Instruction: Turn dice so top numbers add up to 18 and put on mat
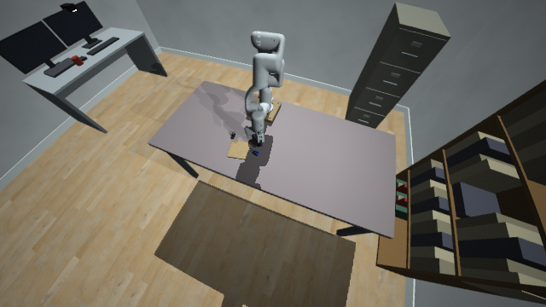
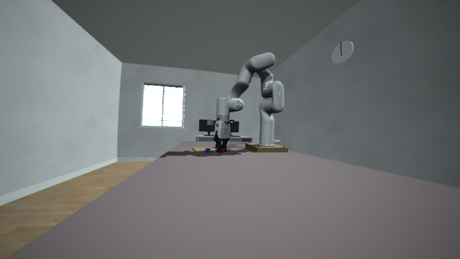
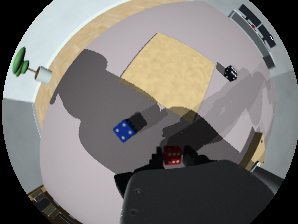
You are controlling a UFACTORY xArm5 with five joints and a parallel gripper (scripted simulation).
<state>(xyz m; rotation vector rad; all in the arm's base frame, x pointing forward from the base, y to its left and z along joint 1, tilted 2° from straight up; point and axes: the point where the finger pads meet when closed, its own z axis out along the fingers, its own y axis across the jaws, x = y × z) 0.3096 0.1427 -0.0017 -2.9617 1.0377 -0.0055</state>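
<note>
The red die lies 2 cm below my hand. From my hand the other things lie so: tan mat: 11 cm ahead, 10 cm to the right, 3 cm below; then black die: 21 cm to the right, 3 cm ahead, 2 cm below; then blue die: 8 cm ahead, 3 cm to the left, 2 cm below.
</note>
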